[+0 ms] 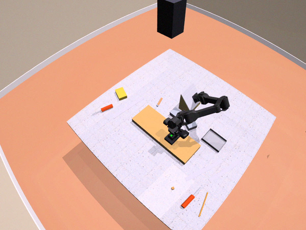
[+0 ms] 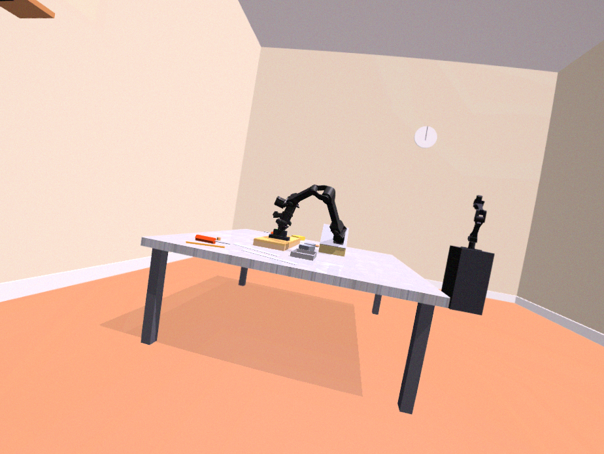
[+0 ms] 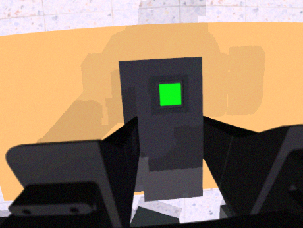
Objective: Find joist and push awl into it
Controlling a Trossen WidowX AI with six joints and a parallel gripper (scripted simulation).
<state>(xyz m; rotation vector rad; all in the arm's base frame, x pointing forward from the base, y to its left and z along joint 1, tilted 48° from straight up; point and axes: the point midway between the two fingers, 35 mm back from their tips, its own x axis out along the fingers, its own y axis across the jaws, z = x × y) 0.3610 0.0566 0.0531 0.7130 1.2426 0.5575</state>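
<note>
Now: the grey tray 24 cm to the left of my gripper tip, 21 cm behind it and 5 cm below it. Round my gripper tip: stud finder (2 cm above, 1 cm ahead); tiny orange cube (27 cm ahead, 24 cm to the left, 6 cm below); awl (29 cm to the right, 16 cm behind, 6 cm below).
</note>
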